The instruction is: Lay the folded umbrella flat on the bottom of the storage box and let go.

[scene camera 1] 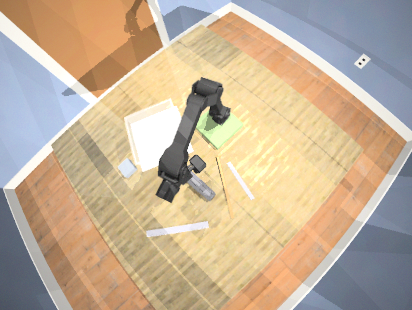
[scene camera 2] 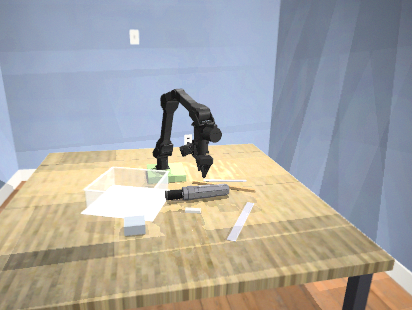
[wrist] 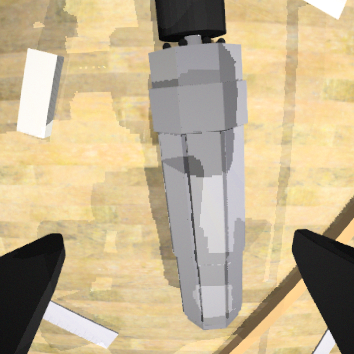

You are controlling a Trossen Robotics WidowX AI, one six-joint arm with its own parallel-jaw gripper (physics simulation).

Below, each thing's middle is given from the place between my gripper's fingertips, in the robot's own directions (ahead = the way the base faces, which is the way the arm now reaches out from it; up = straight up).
Labels:
Right now the small white piece [wrist: 42, 70] is 100 mm ahead of my hand, 70 mm to the right of it and 110 mm below it. The rest, counted from my hand: storage box [scene camera 2: 122, 191]: 70 mm behind, 290 mm to the right, 70 mm below; then thin wooden stick [wrist: 294, 286]: 90 mm behind, 140 mm to the left, 110 mm below.

